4 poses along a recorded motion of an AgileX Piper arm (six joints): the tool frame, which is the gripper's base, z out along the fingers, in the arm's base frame.
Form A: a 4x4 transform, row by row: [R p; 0 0 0 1], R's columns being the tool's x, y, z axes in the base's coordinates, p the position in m. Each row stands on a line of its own.
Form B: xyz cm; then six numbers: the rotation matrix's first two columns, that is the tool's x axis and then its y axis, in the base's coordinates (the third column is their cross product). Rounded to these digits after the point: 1 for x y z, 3 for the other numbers.
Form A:
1:
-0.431 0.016 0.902 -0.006
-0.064 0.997 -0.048 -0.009
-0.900 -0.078 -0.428 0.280
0 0 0 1
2:
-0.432 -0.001 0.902 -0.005
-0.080 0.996 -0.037 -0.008
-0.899 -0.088 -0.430 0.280
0 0 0 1
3:
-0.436 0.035 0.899 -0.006
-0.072 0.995 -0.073 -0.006
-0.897 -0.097 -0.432 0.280
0 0 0 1
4:
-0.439 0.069 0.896 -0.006
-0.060 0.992 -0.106 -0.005
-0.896 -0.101 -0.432 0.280
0 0 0 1
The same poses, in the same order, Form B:
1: -0.6 -0.9 28.0 -0.431 -0.064 -0.900 0.016 0.997 -0.078
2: -0.5 -0.8 28.0 -0.432 -0.080 -0.899 -0.001 0.996 -0.088
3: -0.6 -0.6 28.0 -0.436 -0.072 -0.897 0.035 0.995 -0.097
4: -0.6 -0.5 28.0 -0.439 -0.060 -0.896 0.069 0.992 -0.101
